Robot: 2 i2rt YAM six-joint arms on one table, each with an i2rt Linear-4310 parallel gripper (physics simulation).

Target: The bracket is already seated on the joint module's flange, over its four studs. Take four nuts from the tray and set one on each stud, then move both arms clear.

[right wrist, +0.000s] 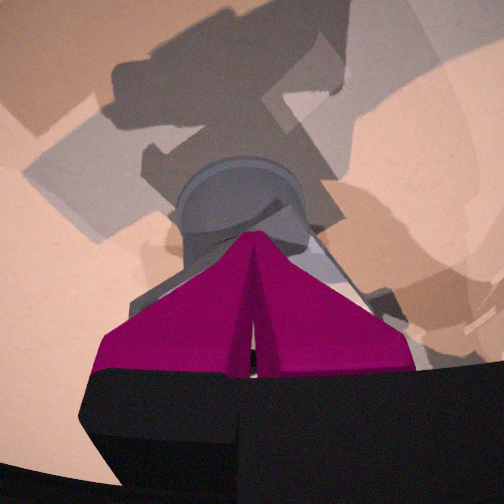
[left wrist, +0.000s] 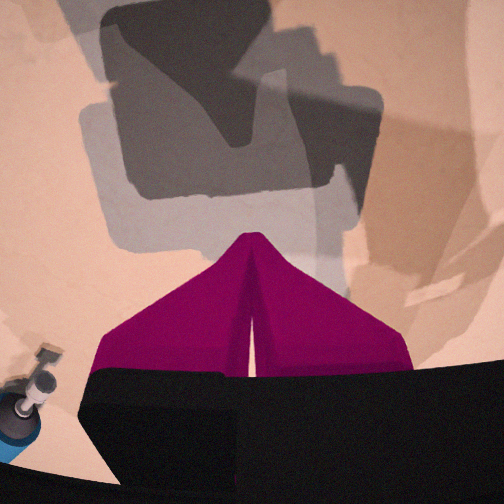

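Observation:
In the left wrist view my left gripper [left wrist: 252,240] has its magenta fingers shut with nothing between them, over bare table with grey shadows. In the right wrist view my right gripper [right wrist: 254,239] is also shut and empty. It hangs over the grey round joint module [right wrist: 240,197], and its fingers cover most of the light grey bracket [right wrist: 320,267] on the flange. The studs and nuts are hidden behind the fingers. The nut tray is not in view.
A small blue and grey cylinder with a white post [left wrist: 22,417] stands at the lower left edge of the left wrist view. Dark shadows of the arms fall across the tan table in both views.

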